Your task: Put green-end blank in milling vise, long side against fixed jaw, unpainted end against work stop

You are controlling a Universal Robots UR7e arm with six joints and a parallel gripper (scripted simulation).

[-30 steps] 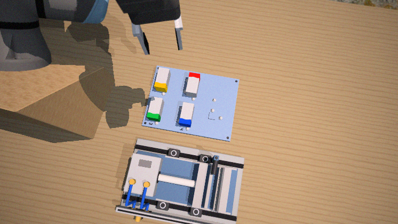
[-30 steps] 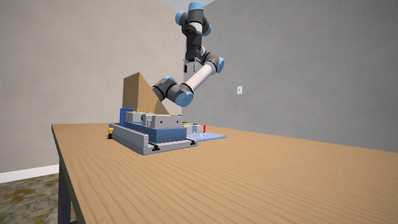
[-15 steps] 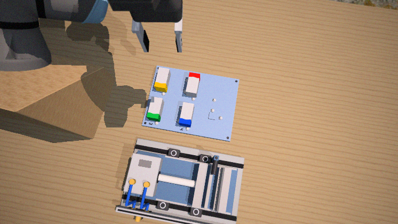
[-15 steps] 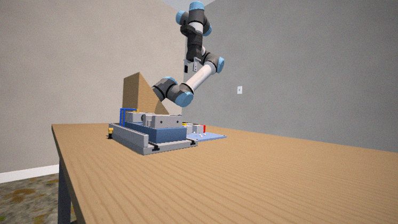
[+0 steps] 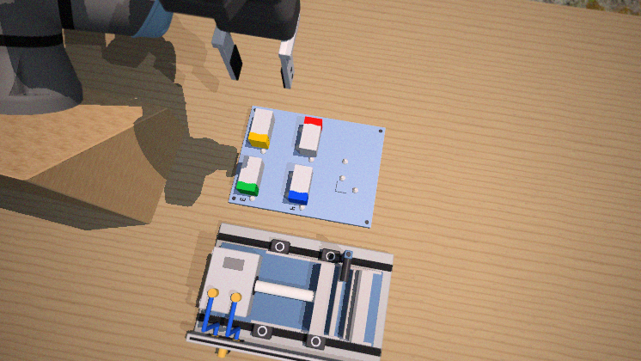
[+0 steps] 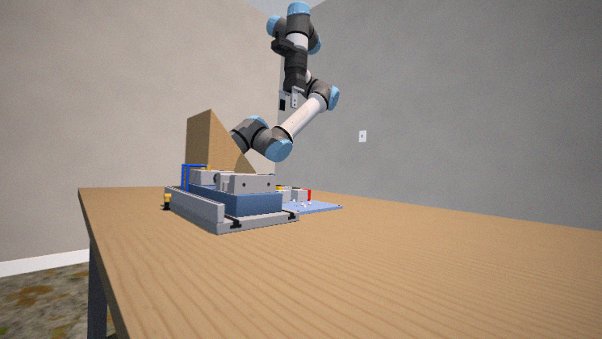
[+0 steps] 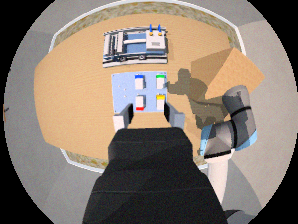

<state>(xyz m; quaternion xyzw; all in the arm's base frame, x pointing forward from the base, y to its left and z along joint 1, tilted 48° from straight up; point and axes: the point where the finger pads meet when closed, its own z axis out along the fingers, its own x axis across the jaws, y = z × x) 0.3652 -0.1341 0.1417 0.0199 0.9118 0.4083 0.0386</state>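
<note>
Now: hand 290 mm above the green-ended blank, 50 mm to the left of it and 50 mm past it. The rest, counted from my hand: yellow-ended blank 290 mm below, 50 mm to the left, 50 mm behind; then red-ended blank 290 mm below, 40 mm to the left, 40 mm ahead; then blue-ended blank 290 mm below, 50 mm to the right, 40 mm ahead.
</note>
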